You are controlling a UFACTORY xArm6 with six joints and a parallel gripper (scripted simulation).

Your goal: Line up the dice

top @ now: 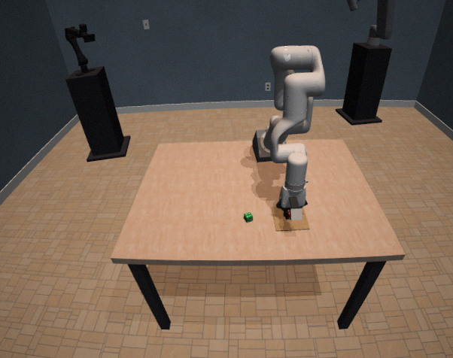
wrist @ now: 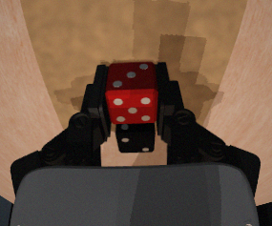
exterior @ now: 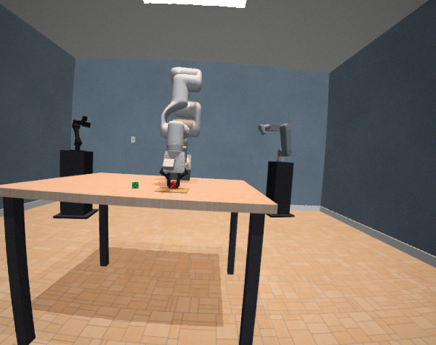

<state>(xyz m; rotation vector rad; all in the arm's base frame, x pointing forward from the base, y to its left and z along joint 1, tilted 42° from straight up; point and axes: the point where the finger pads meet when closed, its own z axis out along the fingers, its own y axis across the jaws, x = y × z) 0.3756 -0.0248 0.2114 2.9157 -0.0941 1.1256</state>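
Right now my hand is 10 mm above the red die. Also, from my hand: black die: 50 mm behind, 10 mm below; then green die: 180 mm to the right, 30 mm behind, 10 mm below; then tan mat: 30 mm below.
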